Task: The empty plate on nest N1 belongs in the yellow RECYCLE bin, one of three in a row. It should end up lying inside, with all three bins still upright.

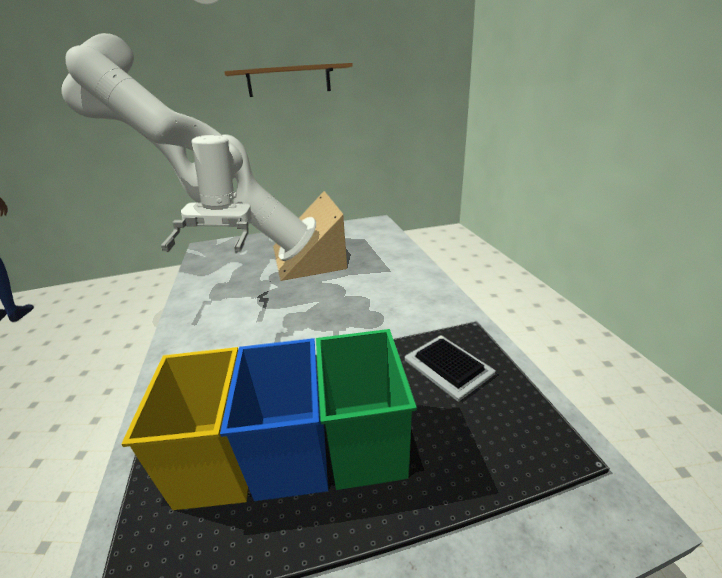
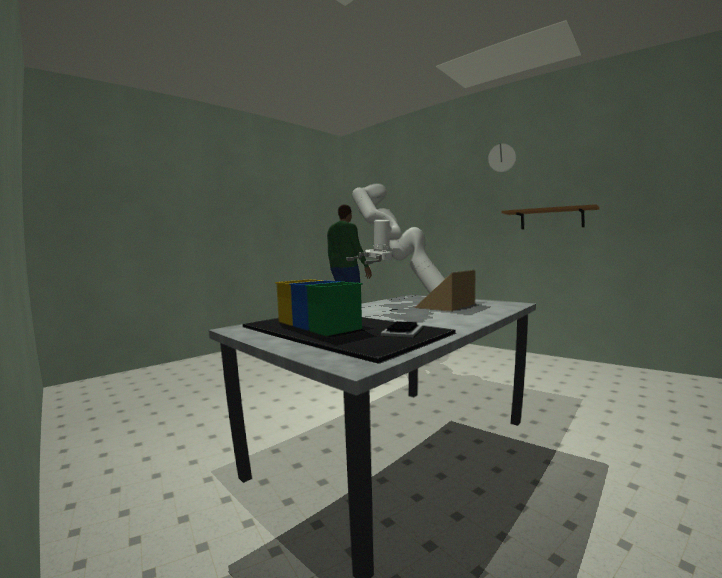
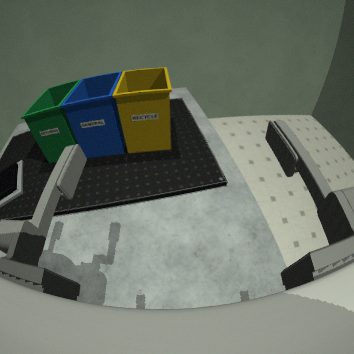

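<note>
The black plate lies on the white nest at one side of the mat. The yellow RECYCLE bin stands upright at the end of the row, beside the blue GENERAL bin. The green bin stands upright nearest the plate. My gripper is open and empty, high above the table, between the arm's base and the bins, away from the plate.
A black perforated mat lies under the bins and nest on the grey table. The arm's wooden wedge base stands at the table's far end. A person stands behind the table.
</note>
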